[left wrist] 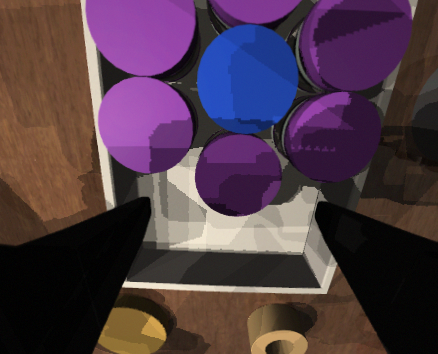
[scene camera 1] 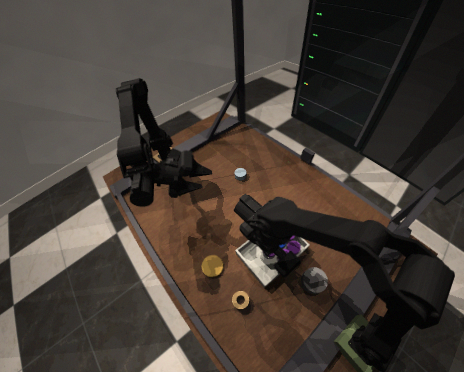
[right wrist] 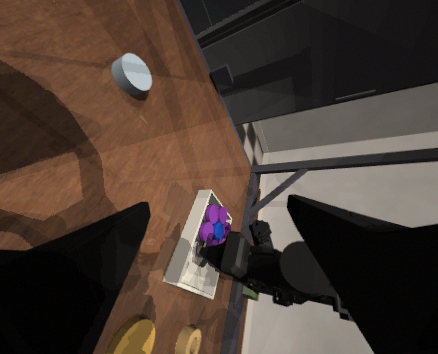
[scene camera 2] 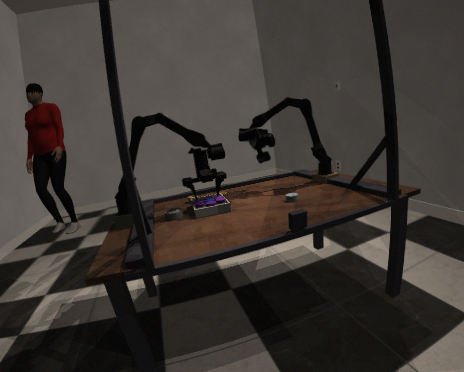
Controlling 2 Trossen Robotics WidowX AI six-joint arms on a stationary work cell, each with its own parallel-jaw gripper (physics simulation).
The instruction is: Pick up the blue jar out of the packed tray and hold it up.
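Frame: origin at the left arm's base, x right, y ahead, z up, level; metres.
Seen in the pictures: left gripper, fingertip midpoint: (left wrist: 234, 207) (scene camera 1: 266, 253) (right wrist: 210, 257) (scene camera 2: 207, 198); right gripper, fingertip midpoint: (scene camera 1: 206, 179) (right wrist: 219, 204) (scene camera 2: 257, 155); left arm's base, link origin: (scene camera 1: 364, 344) (scene camera 2: 126, 212); right arm's base, link origin: (scene camera 1: 166, 155) (scene camera 2: 325, 173).
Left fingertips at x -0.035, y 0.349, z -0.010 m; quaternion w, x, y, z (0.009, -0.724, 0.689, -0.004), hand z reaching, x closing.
Observation:
Pixels of each thing's top centre, then the offset from my left fingertips to it.
- blue jar, top centre: (left wrist: 247, 83) (right wrist: 219, 231) (scene camera 2: 209, 200) dx +0.060, dy +0.002, dz +0.005 m
- white tray, top centre: (left wrist: 239, 147) (right wrist: 212, 243) (scene camera 1: 273, 247) (scene camera 2: 208, 200) dx +0.031, dy +0.001, dz -0.004 m
- yellow disc, top centre: (left wrist: 128, 333) (right wrist: 135, 350) (scene camera 1: 212, 265) dx -0.155, dy +0.079, dz -0.027 m
- tan ring, top centre: (left wrist: 279, 349) (right wrist: 193, 345) (scene camera 1: 240, 299) dx -0.145, dy -0.058, dz -0.014 m
- grey round can, top centre: (scene camera 1: 315, 279) (scene camera 2: 172, 210) dx +0.065, dy -0.154, dz -0.009 m
- pale blue disc, top centre: (right wrist: 138, 72) (scene camera 2: 291, 194) (scene camera 1: 240, 172) dx +0.150, dy +0.327, dz -0.015 m
The blue jar (left wrist: 248, 79) (right wrist: 218, 230) (scene camera 2: 209, 200) stands in the white tray (left wrist: 225, 287) (right wrist: 185, 240) (scene camera 2: 212, 210), ringed by several purple-lidded jars (left wrist: 145, 125) (right wrist: 212, 213). Its lid shows from above. My left gripper (left wrist: 234, 207) (scene camera 2: 207, 196) is open, pointing down over the tray. In the left wrist view its fingertips lie on either side of the tray's bare end, lower in the picture than the blue jar. In scene camera 1 the left arm partly covers the jars. My right gripper (right wrist: 219, 204) (scene camera 1: 206, 179) is open and empty, above the table away from the tray.
A yellow disc (scene camera 1: 212, 266) (left wrist: 132, 330) and a tan ring (scene camera 1: 235, 300) (left wrist: 272, 320) lie near the tray's bare end. A grey round can (scene camera 1: 315, 281) (scene camera 2: 173, 215) stands beside the tray. A pale blue disc (scene camera 1: 240, 174) (right wrist: 135, 75) lies farther off.

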